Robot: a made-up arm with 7 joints.
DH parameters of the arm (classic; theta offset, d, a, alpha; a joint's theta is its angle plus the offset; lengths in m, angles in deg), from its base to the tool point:
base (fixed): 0 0.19 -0.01 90
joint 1: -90 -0.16 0.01 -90
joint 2: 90 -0.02 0.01 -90
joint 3: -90 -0.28 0 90
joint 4: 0 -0.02 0.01 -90
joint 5: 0 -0.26 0.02 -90
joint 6: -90 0.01 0.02 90
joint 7: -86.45 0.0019 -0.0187 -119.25
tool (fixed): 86.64 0.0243 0 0
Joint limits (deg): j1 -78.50..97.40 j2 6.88..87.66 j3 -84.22..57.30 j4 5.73..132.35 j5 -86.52..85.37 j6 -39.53..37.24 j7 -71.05..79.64
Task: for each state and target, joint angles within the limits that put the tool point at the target. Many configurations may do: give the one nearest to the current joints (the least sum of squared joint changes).
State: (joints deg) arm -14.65 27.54 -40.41 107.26 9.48 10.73 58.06
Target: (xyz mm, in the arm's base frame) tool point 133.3 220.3 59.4
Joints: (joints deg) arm -12.55 37.52 -23.70 125.97 8.34 10.53 55.05
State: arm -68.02 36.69 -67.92 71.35 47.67 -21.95 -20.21
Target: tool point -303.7 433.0 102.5
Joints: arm -78.50 70.95 -84.22 71.19 56.70 -39.27 -32.55
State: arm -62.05 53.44 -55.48 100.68 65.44 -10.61 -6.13
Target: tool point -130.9 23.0 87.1
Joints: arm -74.00 6.88 -84.22 132.35 44.43 2.82 34.30
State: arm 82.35 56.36 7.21 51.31 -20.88 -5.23 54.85
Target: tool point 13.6 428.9 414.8
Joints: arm 94.14 66.52 6.29 82.94 -23.89 -3.39 54.70
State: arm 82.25 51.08 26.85 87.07 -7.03 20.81 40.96
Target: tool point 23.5 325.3 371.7
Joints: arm 88.96 52.40 7.48 110.09 -14.00 24.55 41.73
